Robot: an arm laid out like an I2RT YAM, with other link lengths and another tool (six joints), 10 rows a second.
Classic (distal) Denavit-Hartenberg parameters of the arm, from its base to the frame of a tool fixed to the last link. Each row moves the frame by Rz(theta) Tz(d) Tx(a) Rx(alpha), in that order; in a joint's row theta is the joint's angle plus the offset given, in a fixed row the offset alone. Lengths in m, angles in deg.
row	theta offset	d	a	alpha
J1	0	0.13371	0.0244	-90
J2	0	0	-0.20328	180
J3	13.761	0	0.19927	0
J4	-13.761	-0.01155	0.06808	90
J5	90	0.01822	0	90
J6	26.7	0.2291	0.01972	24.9
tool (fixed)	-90	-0.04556	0	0
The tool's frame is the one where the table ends.
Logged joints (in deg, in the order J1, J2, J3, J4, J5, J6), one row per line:
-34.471 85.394 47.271 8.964 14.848 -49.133
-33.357 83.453 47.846 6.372 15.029 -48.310
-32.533 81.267 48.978 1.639 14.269 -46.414
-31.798 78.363 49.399 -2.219 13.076 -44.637
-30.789 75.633 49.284 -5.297 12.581 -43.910
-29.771 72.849 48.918 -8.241 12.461 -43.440
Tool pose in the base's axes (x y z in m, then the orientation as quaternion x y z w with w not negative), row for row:
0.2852 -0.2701 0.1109 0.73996 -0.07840 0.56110 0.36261
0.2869 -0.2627 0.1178 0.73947 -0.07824 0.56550 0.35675
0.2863 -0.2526 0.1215 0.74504 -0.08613 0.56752 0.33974
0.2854 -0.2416 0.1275 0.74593 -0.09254 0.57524 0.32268
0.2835 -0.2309 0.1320 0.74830 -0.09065 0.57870 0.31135
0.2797 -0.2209 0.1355 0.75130 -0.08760 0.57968 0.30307
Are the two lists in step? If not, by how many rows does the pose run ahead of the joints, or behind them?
They are in step.
